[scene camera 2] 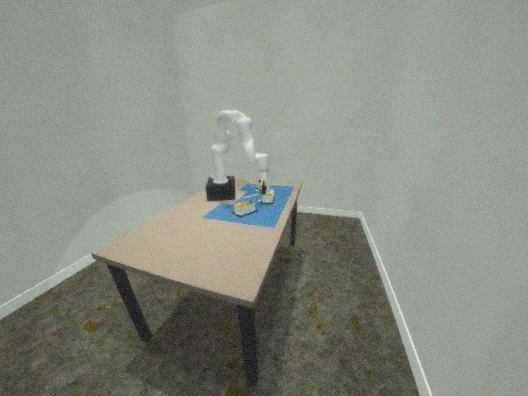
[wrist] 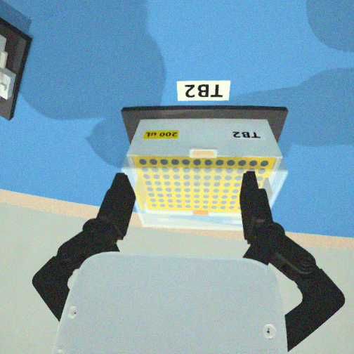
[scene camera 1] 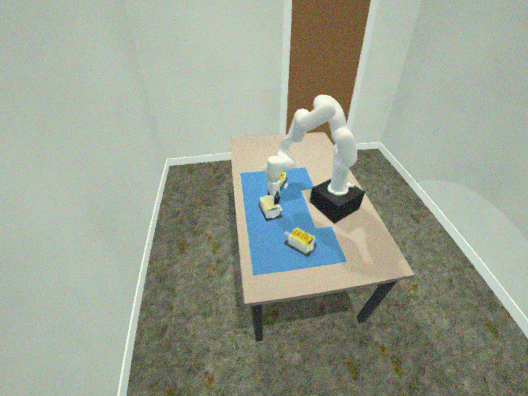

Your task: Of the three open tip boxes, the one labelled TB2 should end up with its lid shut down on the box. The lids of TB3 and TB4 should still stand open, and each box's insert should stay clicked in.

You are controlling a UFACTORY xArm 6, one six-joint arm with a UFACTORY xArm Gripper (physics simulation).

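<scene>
The TB2 box sits on its dark base. Its yellow insert lies level inside. Its clear lid is not flat on the box and shows slanting across and past the insert; its exact angle is hard to tell. My gripper is open and empty, above the lid side of TB2, with its fingers spread across the lid's width. A second box has a clear lid standing open. A third box is partly hidden by the arm. Their labels are unreadable.
The boxes stand on a blue mat on a wooden table. A flat TB2 label lies beside that box. The arm's black pedestal stands beside the mat. Part of another dark base shows at the wrist view's left edge.
</scene>
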